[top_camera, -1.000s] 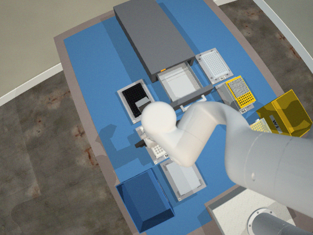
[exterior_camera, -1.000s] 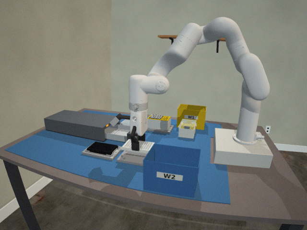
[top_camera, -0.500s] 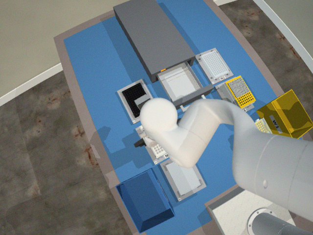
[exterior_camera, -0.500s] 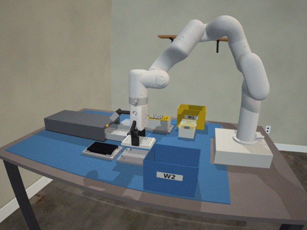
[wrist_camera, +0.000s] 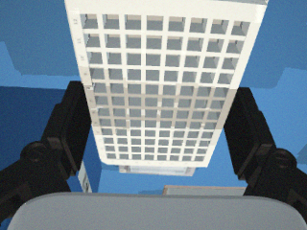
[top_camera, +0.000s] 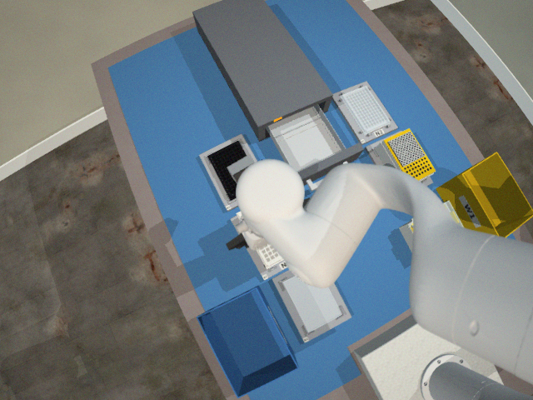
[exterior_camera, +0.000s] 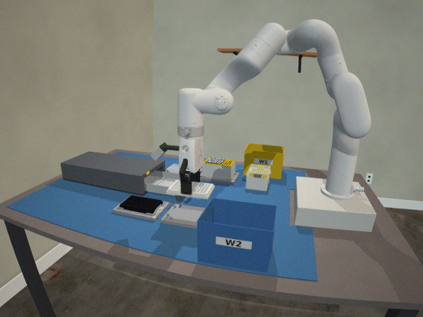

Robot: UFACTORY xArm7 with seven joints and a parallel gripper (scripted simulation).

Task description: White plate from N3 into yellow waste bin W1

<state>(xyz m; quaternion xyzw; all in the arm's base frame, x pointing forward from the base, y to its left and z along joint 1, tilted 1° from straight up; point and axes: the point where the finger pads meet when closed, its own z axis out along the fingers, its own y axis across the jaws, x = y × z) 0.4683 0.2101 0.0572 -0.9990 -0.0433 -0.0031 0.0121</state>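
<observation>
Now: hand 110 mm above the nest N3. Round my hand: white plate: 10 mm below; blue bin W2: 180 mm behind, 130 mm to the left, 80 mm below; black plate: 180 mm ahead, 10 mm to the left, 100 mm below.
</observation>
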